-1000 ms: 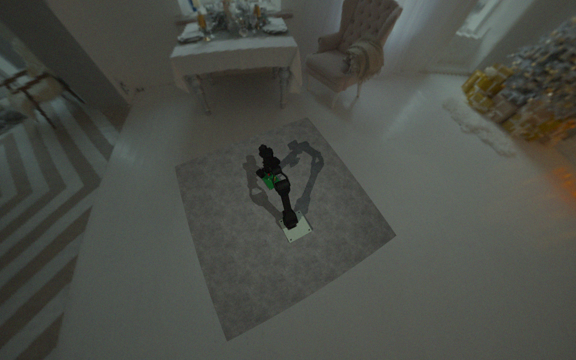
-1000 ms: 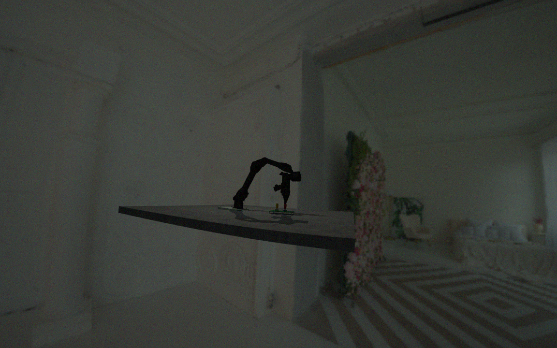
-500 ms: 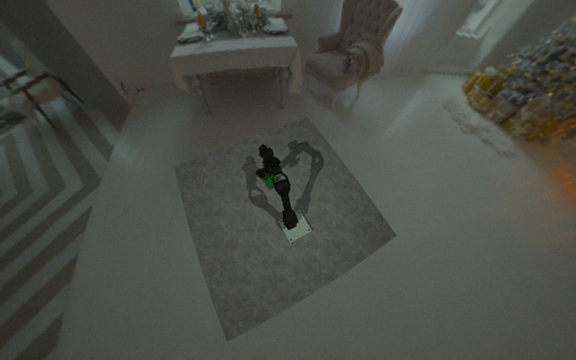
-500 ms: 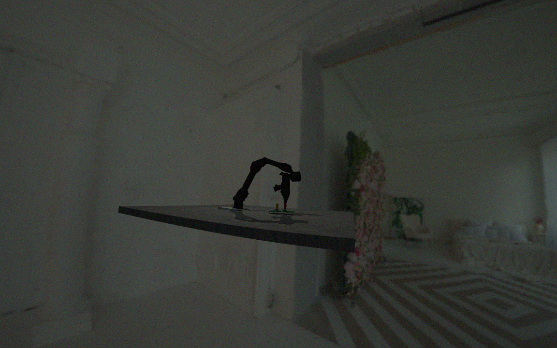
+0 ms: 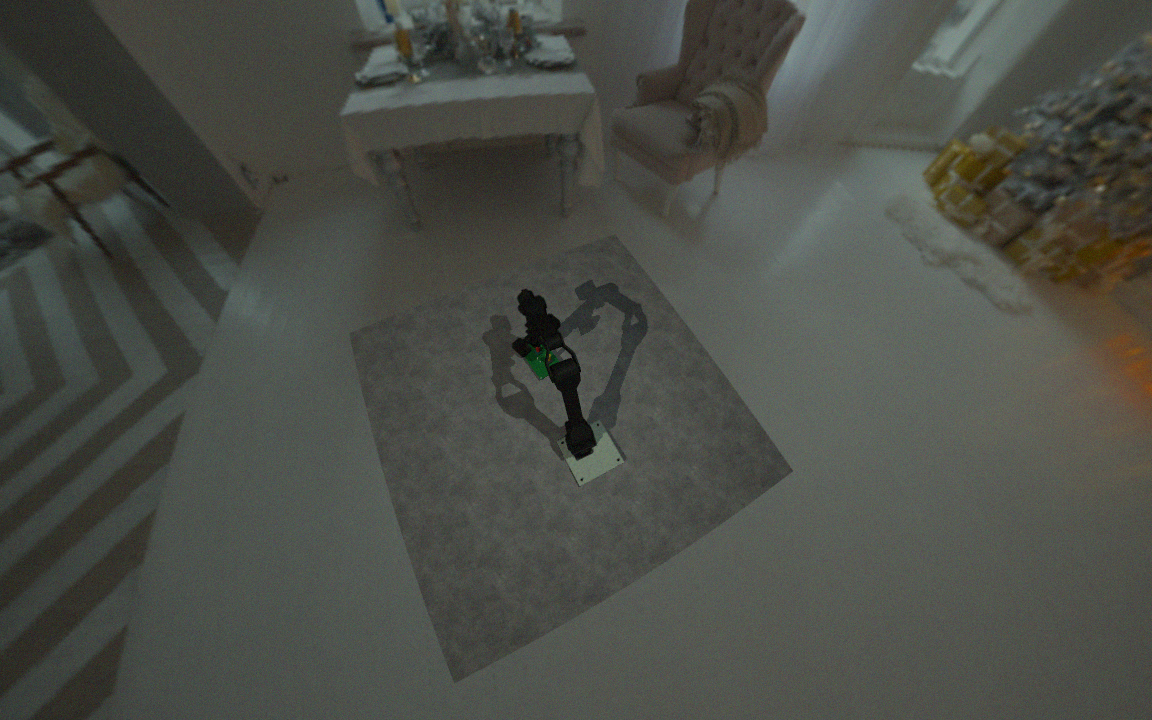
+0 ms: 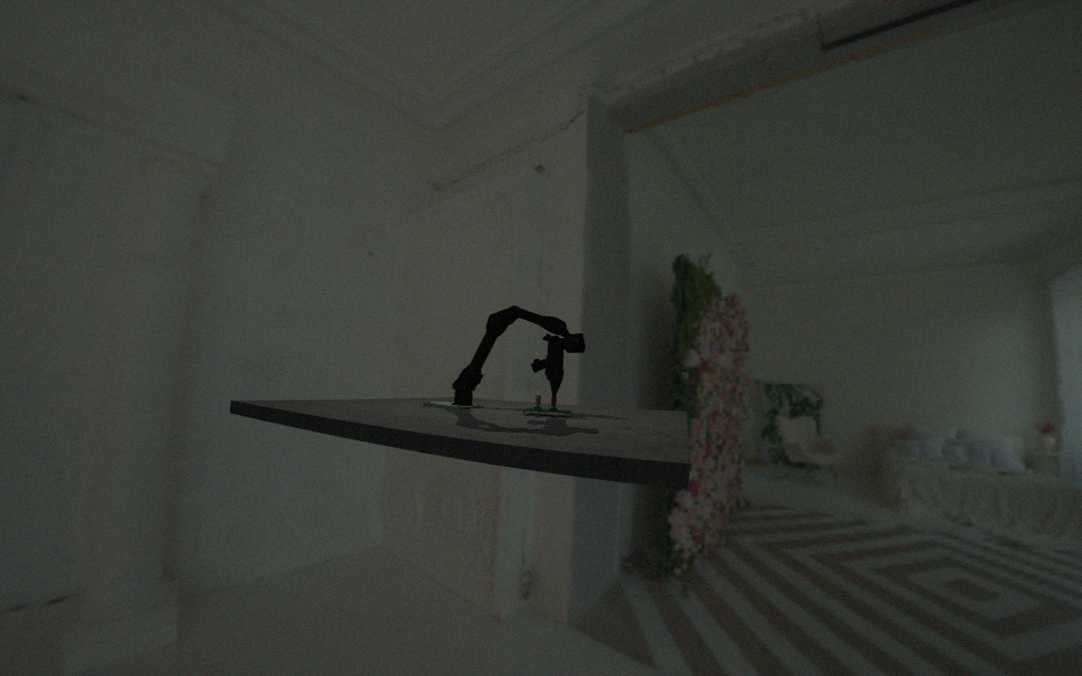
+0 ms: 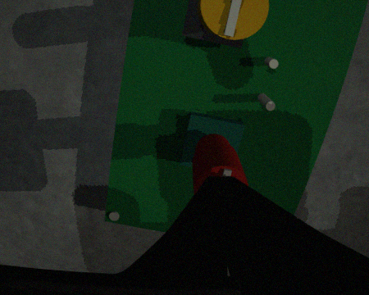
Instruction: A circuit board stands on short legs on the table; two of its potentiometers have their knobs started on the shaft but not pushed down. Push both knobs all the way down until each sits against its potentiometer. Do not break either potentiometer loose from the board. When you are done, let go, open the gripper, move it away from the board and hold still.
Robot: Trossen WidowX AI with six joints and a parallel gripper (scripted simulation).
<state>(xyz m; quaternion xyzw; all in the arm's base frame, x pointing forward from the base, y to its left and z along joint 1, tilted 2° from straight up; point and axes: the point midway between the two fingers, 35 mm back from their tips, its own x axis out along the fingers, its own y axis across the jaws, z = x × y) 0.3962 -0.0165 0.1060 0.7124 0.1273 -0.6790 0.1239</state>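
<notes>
The yellow knob is 50 mm behind my gripper tip, 20 mm to the right of it and 10 mm below it.
</notes>
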